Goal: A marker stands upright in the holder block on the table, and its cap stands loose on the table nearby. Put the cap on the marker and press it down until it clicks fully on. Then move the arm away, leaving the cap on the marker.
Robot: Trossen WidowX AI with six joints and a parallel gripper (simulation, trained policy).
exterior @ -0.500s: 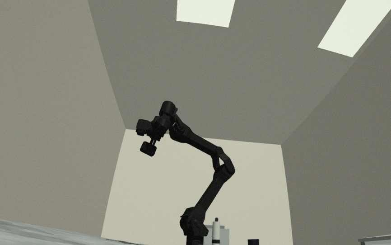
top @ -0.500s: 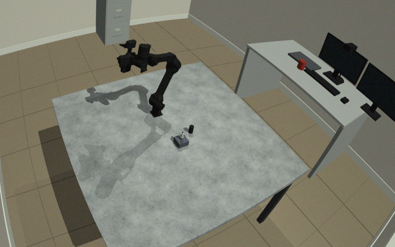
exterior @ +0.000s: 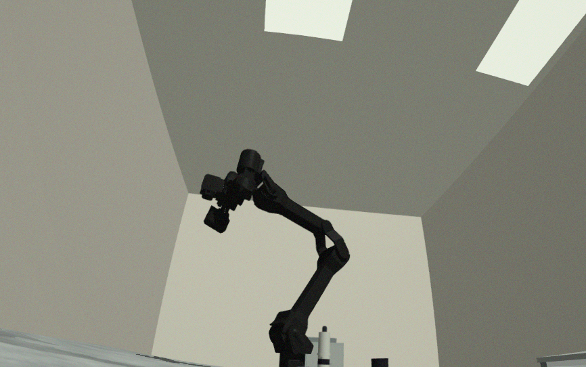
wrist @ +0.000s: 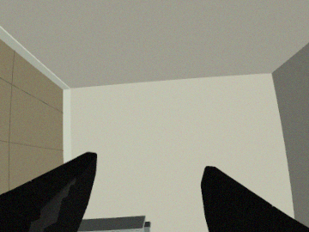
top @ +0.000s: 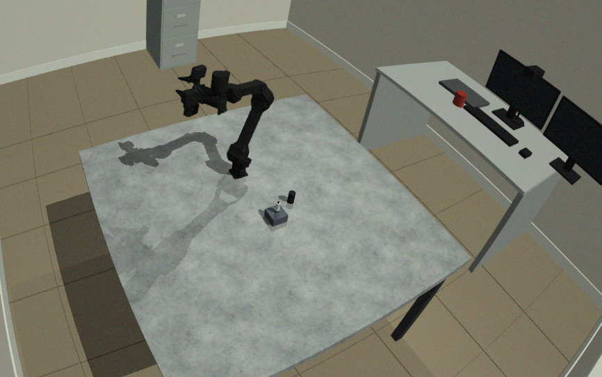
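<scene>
My gripper tip is 38 cm short of the white marker, 38 cm above it and 27 cm to the right of it. Also, from my gripper tip: black cap (42 cm below, 37 cm to the left, 32 cm ahead).
</scene>
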